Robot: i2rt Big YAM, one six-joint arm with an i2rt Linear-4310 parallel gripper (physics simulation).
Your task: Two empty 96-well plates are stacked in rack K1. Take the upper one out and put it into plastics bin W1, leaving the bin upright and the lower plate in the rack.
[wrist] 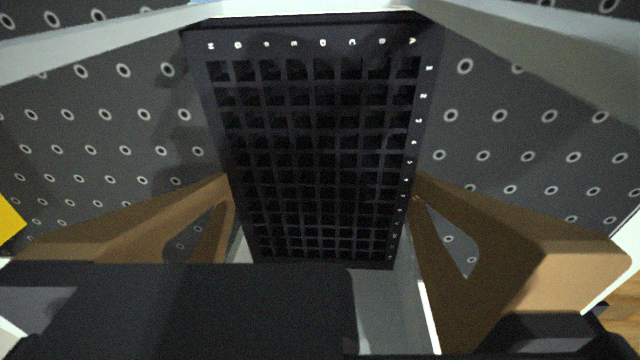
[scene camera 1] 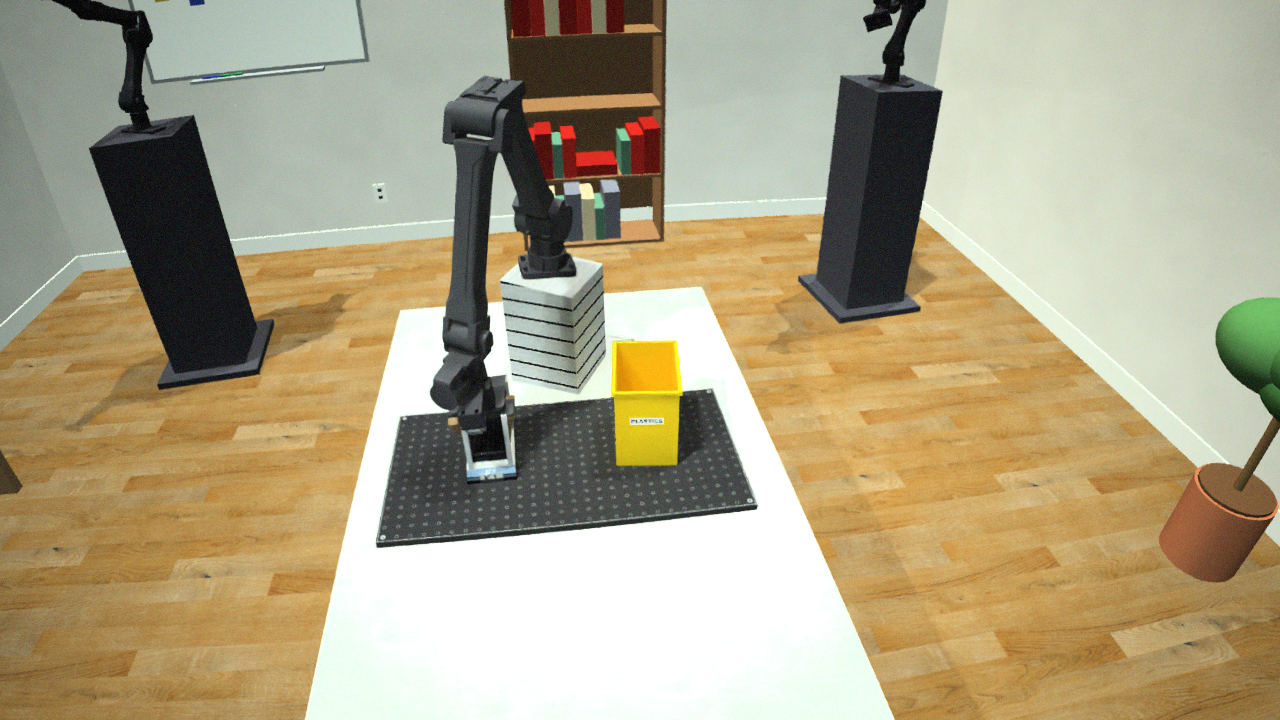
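Rack K1 [scene camera 1: 491,474] [wrist: 85,47] stands at the left of the black perforated board, with light uprights at its corners. The upper 96-well plate [scene camera 1: 488,444] [wrist: 320,150] is black and lies level between the uprights, its lettered edge at the top of the wrist view. The lower plate is hidden beneath it. My gripper [scene camera 1: 483,422] [wrist: 320,179] points down over the rack, and its brown fingers are shut on the two long sides of the upper plate. Plastics bin W1 [scene camera 1: 646,440] [wrist: 9,220] is yellow, open at the top and upright to the right of the rack.
The perforated board [scene camera 1: 572,501] lies on the white table [scene camera 1: 581,626]. My arm's base stands on a striped white block [scene camera 1: 541,340] behind the board. Two dark pedestals [scene camera 1: 179,259] [scene camera 1: 881,197] with other arms stand beyond the table on either side.
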